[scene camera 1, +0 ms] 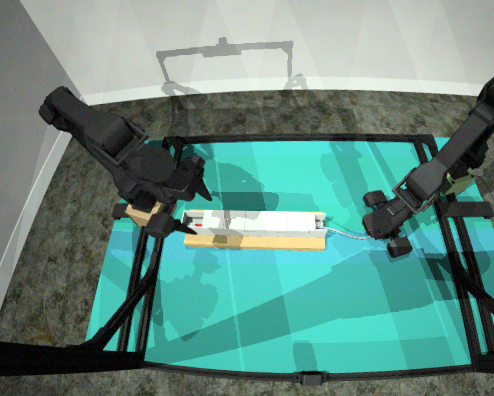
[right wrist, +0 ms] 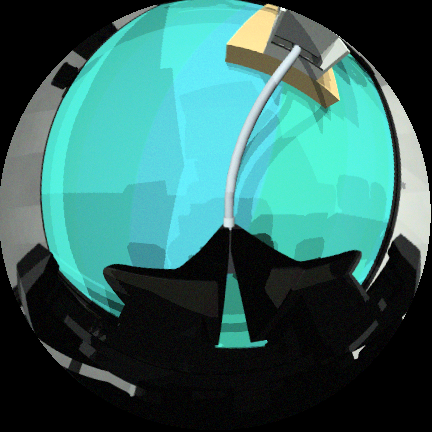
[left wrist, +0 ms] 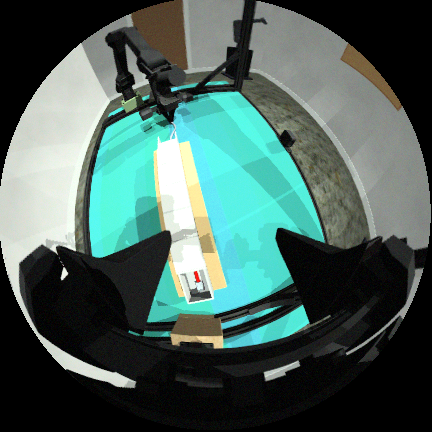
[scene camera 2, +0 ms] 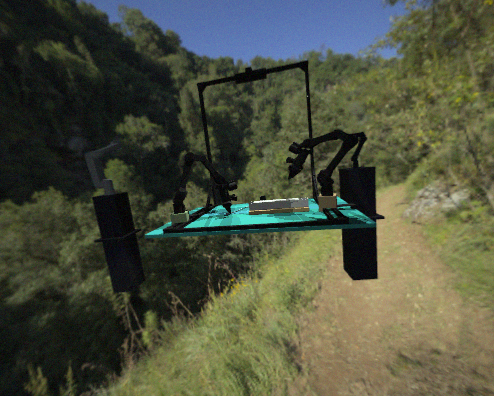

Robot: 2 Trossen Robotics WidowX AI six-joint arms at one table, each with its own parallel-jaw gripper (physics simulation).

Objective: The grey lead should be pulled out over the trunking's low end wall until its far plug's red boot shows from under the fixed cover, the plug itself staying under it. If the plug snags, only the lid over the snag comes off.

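Frame: origin at the left arm's base, x back, y right, z up, level; centimetres.
Seen in the pictures: left gripper, fingertip midpoint: (scene camera 1: pixel 203 216) (left wrist: pixel 224 235) (scene camera 2: pixel 290 178); right gripper, fingertip midpoint: (right wrist: pixel 228 229) (left wrist: pixel 171 123) (scene camera 2: pixel 230 213); left arm's base at its link origin: (scene camera 1: pixel 145 201) (scene camera 2: pixel 327 194); right arm's base at its link origin: (scene camera 1: pixel 455 169) (left wrist: pixel 129 96) (scene camera 2: pixel 179 212).
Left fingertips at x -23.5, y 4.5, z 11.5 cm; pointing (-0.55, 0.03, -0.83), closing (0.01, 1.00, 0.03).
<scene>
Offsets run from my left fingertips to a thing's top centre. "spot": to the spot under its first point. Level surfaces: height alone.
White trunking (scene camera 1: pixel 290 223) (scene camera 2: pixel 280 204) (left wrist: pixel 175 195), covered by a row of white lids, lies on a tan wooden base @(dz -18.4 cm) (scene camera 1: pixel 255 243) (right wrist: pixel 250 37). A small red part @(spot: dx +7.7, dy -4.1, dz -17.5 cm) (scene camera 1: pixel 198 225) (left wrist: pixel 197 276) shows in its uncovered bay at the left end in scene camera 1. The grey lead @(spot: dx -34.7, dy -12.3, dz -18.2 cm) (scene camera 1: pixel 351 236) (left wrist: pixel 174 131) (right wrist: pixel 245 130) comes out over the opposite end wall and curves to my right gripper (scene camera 1: pixel 371 237) (left wrist: pixel 171 123) (right wrist: pixel 228 229), shut on its loose end; the tips hide that end. My left gripper (scene camera 1: pixel 201 215) (left wrist: pixel 224 235) is open and empty, above the red part's end.
A dark frame (scene camera 1: pixel 300 137) borders the turquoise table @(dz -20.8 cm) (scene camera 1: pixel 280 320). A tan block (scene camera 1: pixel 142 212) (left wrist: pixel 197 327) stands at the left arm's base. A green block (scene camera 1: pixel 457 183) (left wrist: pixel 131 103) stands at the right arm's base. Arm shadows cross the table and trunking.
</scene>
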